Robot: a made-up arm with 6 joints.
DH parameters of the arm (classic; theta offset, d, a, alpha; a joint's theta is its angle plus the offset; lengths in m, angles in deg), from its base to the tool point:
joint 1: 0 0.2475 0 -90
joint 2: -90 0 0.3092 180
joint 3: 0 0 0 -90
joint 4: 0 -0.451 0 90
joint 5: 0 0.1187 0 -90
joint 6: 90 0 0 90
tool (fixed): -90 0 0 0
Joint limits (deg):
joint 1: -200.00..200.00
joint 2: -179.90..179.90
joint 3: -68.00..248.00
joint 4: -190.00..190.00
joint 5: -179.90..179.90
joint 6: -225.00..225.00
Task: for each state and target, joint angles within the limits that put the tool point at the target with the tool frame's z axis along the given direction. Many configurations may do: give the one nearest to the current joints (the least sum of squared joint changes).
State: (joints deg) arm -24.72 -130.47 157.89 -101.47 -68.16 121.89
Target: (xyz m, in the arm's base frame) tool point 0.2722 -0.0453 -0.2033 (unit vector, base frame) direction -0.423 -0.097 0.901
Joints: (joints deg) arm -20.21 -149.98 200.10 -115.71 -74.30 122.22
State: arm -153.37 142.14 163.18 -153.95 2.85 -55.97
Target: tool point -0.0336 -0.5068 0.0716 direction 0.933 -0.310 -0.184
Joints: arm -107.29 168.59 184.18 -183.02 7.65 -76.36
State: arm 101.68 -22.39 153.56 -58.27 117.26 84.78
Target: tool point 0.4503 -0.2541 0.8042 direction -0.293 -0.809 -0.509
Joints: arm 139.89 -30.07 119.46 -36.19 117.33 89.87
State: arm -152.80 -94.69 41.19 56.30 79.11 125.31
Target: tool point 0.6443 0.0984 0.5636 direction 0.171 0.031 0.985
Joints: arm -175.90 -89.68 34.29 63.98 77.92 159.05
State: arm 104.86 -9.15 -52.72 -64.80 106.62 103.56
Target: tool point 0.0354 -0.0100 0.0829 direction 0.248 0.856 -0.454
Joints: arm 71.59 22.79 -67.87 -71.97 118.80 120.41
